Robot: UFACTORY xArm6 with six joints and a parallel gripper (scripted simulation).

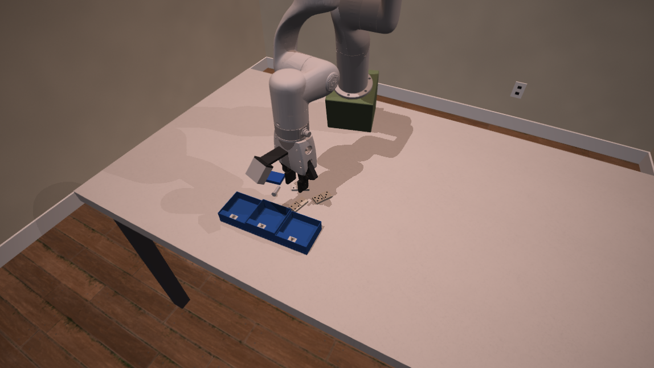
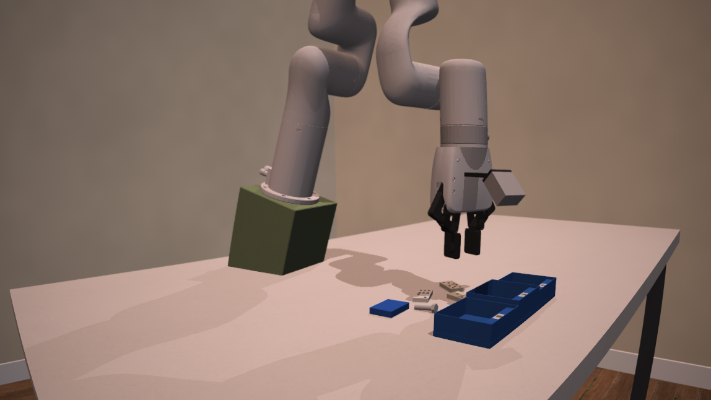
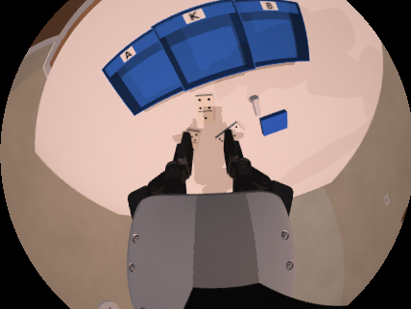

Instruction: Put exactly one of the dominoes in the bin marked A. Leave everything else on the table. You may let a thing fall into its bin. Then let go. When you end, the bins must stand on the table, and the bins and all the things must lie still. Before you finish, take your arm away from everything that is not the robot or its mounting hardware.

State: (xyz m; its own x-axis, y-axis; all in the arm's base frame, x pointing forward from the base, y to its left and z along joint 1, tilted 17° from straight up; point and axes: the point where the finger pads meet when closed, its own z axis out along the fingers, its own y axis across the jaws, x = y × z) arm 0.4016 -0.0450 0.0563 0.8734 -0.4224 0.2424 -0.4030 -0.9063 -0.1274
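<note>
Right now the white domino is 1 cm ahead of my hand and 9 cm below it. Round my hand: joined blue bins: 9 cm ahead, 5 cm to the right, 7 cm below; grey bolt: 2 cm behind, 8 cm to the right, 9 cm below; flat blue block: 7 cm behind, 10 cm to the right, 9 cm below.
</note>
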